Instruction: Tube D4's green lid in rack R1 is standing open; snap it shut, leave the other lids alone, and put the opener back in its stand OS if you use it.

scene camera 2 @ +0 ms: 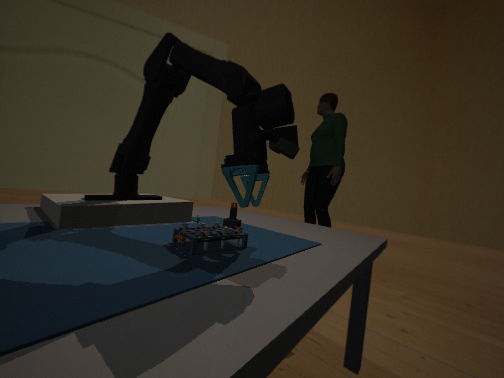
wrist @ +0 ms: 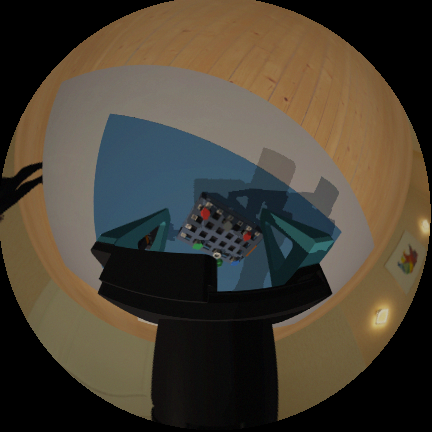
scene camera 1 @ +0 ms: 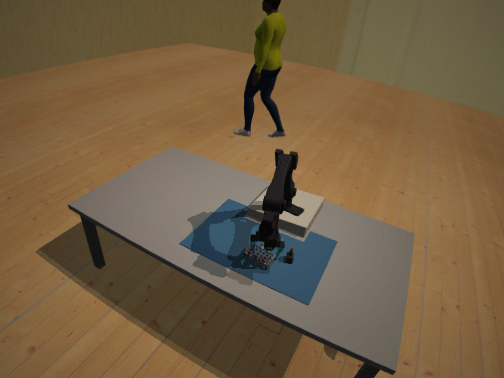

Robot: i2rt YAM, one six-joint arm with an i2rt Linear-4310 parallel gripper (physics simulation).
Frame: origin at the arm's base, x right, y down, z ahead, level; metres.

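Where they show: gripper, fingertip midpoint: [scene camera 2: 250, 206] [wrist: 214, 212] [scene camera 1: 264, 256]; arm's base, link origin: [scene camera 2: 125, 199].
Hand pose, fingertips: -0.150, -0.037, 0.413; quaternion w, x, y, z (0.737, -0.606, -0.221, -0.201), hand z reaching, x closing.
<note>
Things, the pixels of their top centre, and the offset from my fingertips, as dx, dy, dz. "spot": a spot on its surface instead. Level surfaces: height alone.
- Rack R1, top centre: [wrist: 224, 249] [scene camera 2: 212, 217] [scene camera 1: 260, 248] +0.056, +0.032, -0.053
- pale open tube mouth, surface spot: [wrist: 217, 255] spot: +0.067, +0.053, -0.085
- dark opener with orange tips, top centre: [scene camera 2: 234, 202] [scene camera 1: 292, 247] -0.058, +0.005, -0.134
- blue lid, top centre: [wrist: 234, 262] +0.101, +0.048, -0.081
- orange part, surface spot: [wrist: 251, 250] [scene camera 2: 178, 236] spot: +0.123, +0.066, -0.050
- blue mat, surface height: dy +0.090
- grey table, surface height: dy +0.093
Rack R1 [scene camera 1: 260, 255] [scene camera 2: 194, 245] [wrist: 204, 195] stands on the blue mat with small tubes in it. A green lid [scene camera 2: 198, 219] [wrist: 219, 262] stands up beside a pale open tube mouth [wrist: 217, 255] at the rack's arm-side edge. Another green lid [scene camera 2: 216, 224] [wrist: 198, 246] looks lower and flatter. Printed labels are too small to read. My gripper [scene camera 2: 250, 205] [wrist: 214, 212] is open and empty above the rack, its teal fingers apart. The dark opener with orange tips [scene camera 1: 291, 249] [scene camera 2: 233, 209] stands upright in stand OS [scene camera 1: 289, 259] [scene camera 2: 232, 222], partly hidden behind a finger in the wrist view.
Red lids [wrist: 205, 213] [wrist: 247, 237] and a blue lid [wrist: 235, 263] are on the rack. An orange part [scene camera 2: 180, 238] [wrist: 251, 250] is on its side. The blue mat [scene camera 1: 320, 250] lies on the grey table [scene camera 1: 140, 185]. The arm's pale base block [scene camera 1: 312, 205] [scene camera 2: 125, 216] stands behind. A person walks beyond the table.
</note>
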